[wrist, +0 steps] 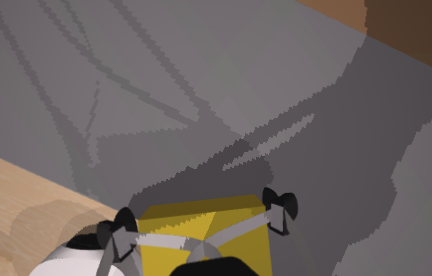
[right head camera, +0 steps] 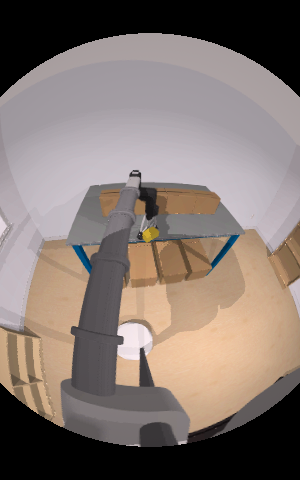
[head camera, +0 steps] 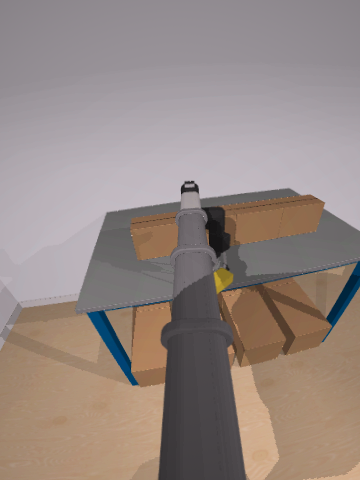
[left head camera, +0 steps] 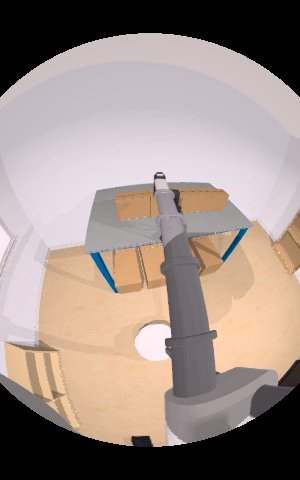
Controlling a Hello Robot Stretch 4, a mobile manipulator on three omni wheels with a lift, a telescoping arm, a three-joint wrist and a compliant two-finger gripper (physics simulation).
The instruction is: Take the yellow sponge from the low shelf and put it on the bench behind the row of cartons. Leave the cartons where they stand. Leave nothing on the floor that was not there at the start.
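Places are measured from the robot's base along level axes (x back, y right, z up), in millimetres.
Pixels of known places: gripper, fingertip midpoint: point(wrist: 197, 213) point(right head camera: 146, 234); robot's base, link origin: point(right head camera: 132, 339) point(left head camera: 154, 341).
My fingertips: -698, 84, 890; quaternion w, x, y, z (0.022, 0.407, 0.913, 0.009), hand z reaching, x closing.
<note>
Ahead of a thing's pixels: the offset from my fingertips to its middle, as dx, dy, dz. "*": to the spot under its first point. Level surfaces: height alone.
The yellow sponge {+11, +17, +20} point(head camera: 223, 280) point(right head camera: 150, 234) point(wrist: 240, 250) is at the front edge of the grey bench {dz -3} point(head camera: 100, 280) point(left head camera: 102, 235) point(right head camera: 85, 225), on the near side of the row of cartons {-336, +246, +88} point(head camera: 257, 225) point(left head camera: 134, 207) point(right head camera: 190, 202). It appears to rest on the bench top; its underside is hidden. My gripper point(wrist: 197, 213) point(right head camera: 149, 231) points down over the sponge and is open, with a fingertip at either side of it. A small gap shows at the left fingertip; the right one is close to the sponge. The cartons stand upright. The arm hides part of the row in the head view.
Several larger boxes {* -222, +329, -646} point(head camera: 255, 320) point(left head camera: 126, 270) point(right head camera: 172, 262) sit under the bench between blue legs {* +99, -529, -364} point(head camera: 112, 347) point(left head camera: 103, 272). A white round object point(left head camera: 154, 342) point(right head camera: 136, 341) is on the floor before the bench. Wooden units point(left head camera: 17, 360) point(right head camera: 285, 260) stand at the sides. A wall rises behind the bench.
</note>
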